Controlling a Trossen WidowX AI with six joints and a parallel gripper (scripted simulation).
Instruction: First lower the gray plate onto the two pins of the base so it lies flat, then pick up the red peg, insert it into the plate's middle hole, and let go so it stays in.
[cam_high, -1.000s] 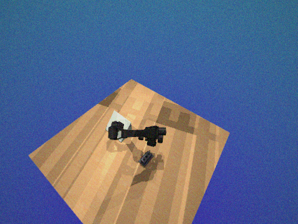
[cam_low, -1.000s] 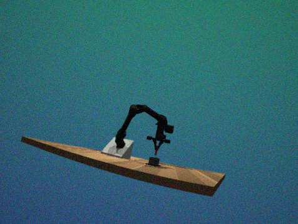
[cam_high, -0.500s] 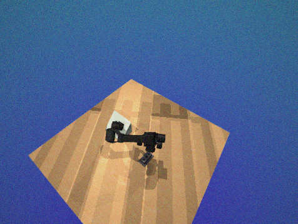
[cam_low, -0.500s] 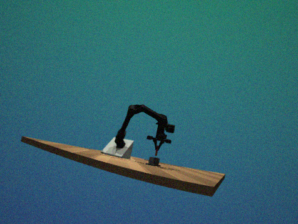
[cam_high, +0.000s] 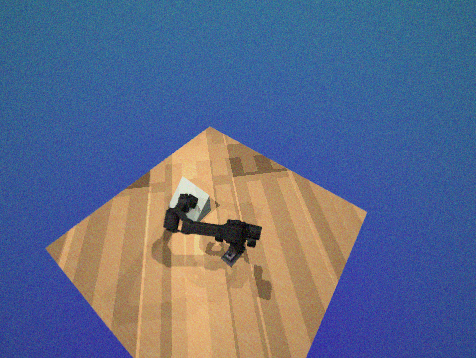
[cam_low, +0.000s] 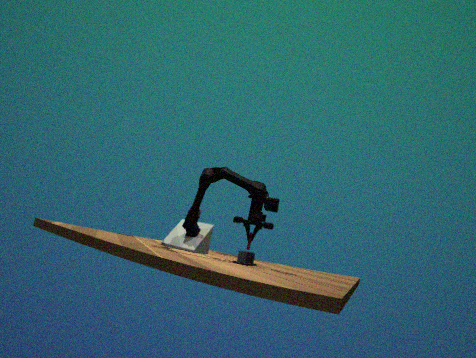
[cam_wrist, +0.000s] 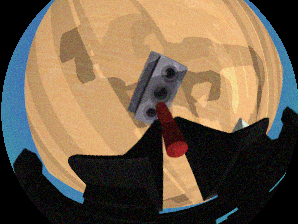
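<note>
My gripper tip is 7 cm above the gray plate and 1 cm to the left of it. The rest, counted from my gripper tip: dark base: 10 cm below, 1 cm to the right; red peg: right at my gripper tip.
</note>
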